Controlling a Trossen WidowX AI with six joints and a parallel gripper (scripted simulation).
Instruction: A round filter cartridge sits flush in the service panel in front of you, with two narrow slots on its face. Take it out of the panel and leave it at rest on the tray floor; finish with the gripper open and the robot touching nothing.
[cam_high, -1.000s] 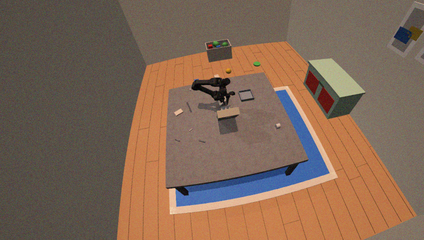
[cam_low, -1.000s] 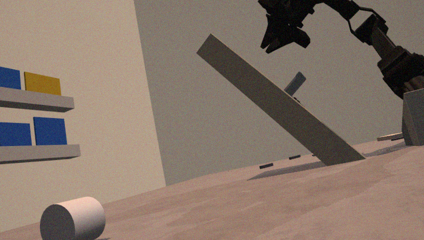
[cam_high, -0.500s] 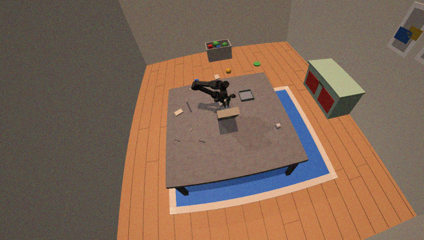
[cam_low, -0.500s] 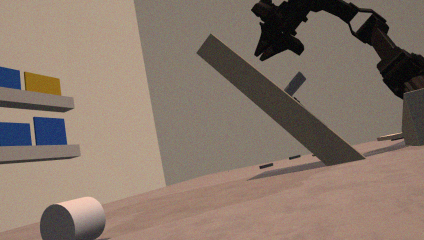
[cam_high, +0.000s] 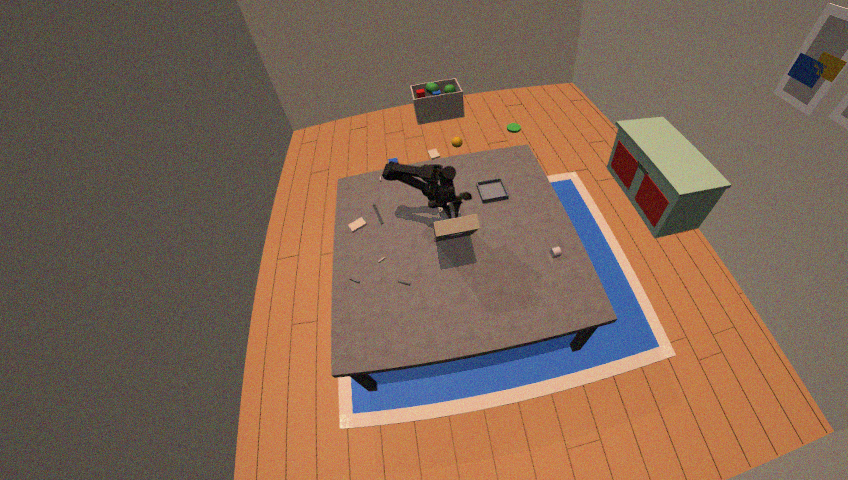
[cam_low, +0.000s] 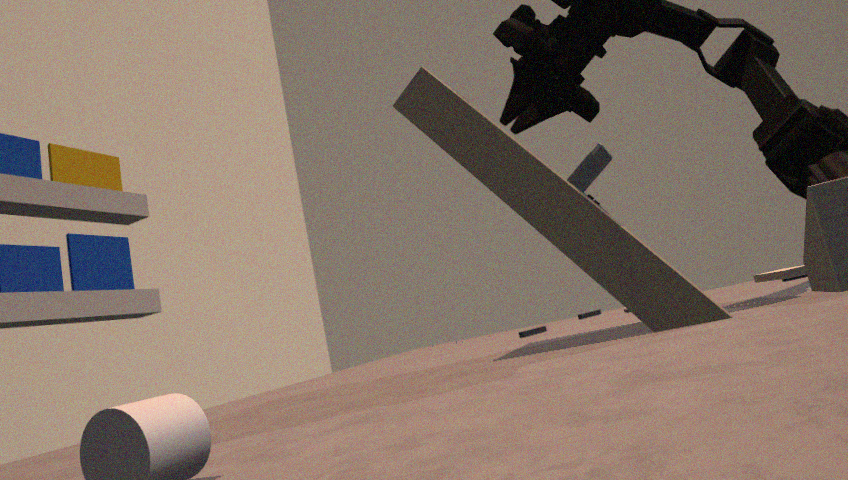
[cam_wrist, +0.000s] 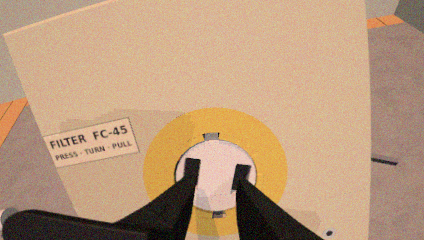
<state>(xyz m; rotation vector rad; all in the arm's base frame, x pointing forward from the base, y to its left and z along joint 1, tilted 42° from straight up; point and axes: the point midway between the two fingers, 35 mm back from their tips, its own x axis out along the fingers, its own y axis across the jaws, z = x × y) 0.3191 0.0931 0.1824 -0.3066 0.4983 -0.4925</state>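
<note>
Right now the filter cartridge is 2 cm ahead of my gripper tip and 1 cm below it. From my gripper tip the other things lie so: service panel: 9 cm below, 3 cm behind, 1 cm to the left; then tray: 35 cm to the left, 34 cm behind, 27 cm below.
</note>
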